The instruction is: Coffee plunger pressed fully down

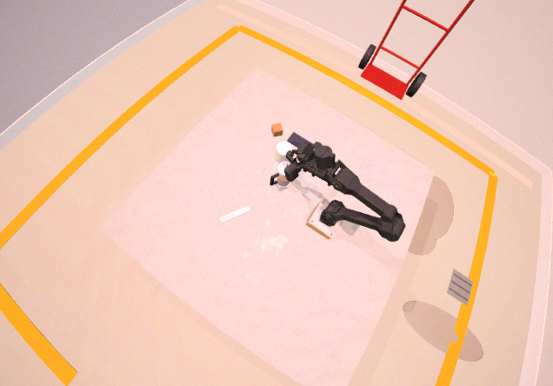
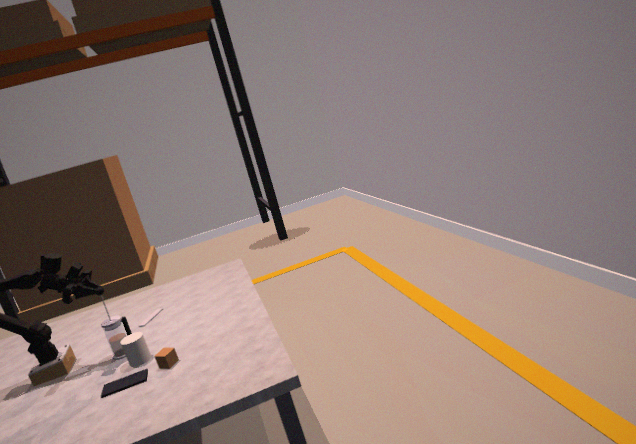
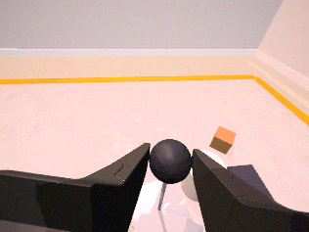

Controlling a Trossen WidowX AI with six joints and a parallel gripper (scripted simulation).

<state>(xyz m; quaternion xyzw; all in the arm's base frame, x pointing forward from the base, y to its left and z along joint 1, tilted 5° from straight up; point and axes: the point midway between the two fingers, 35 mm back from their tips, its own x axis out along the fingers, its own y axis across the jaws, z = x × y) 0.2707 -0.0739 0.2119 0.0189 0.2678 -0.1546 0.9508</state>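
The glass coffee press is 20 mm to the left of my gripper tip and 140 mm below it.
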